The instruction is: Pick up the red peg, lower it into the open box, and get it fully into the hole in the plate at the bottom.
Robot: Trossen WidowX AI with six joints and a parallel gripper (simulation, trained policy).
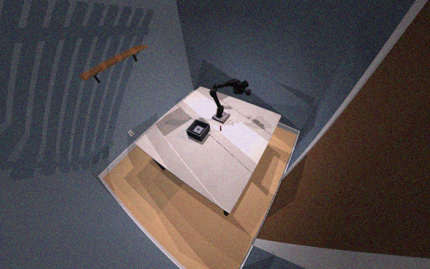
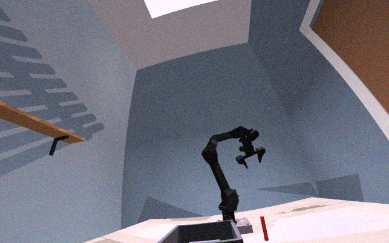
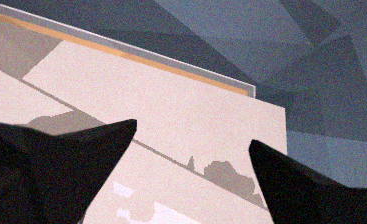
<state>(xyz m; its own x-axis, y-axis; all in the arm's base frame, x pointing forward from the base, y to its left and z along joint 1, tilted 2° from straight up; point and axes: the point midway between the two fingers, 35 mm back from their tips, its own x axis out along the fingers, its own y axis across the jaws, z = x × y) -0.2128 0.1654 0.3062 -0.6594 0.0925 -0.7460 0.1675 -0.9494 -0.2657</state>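
Now: the red peg 380 mm ahead of my gripper tip, 30 mm to the right of it and 260 mm below it. The rest, counted from my gripper tip: grey plate: 560 mm ahead, 200 mm to the right, 260 mm below; dark box: 560 mm ahead, 200 mm to the right, 280 mm below.
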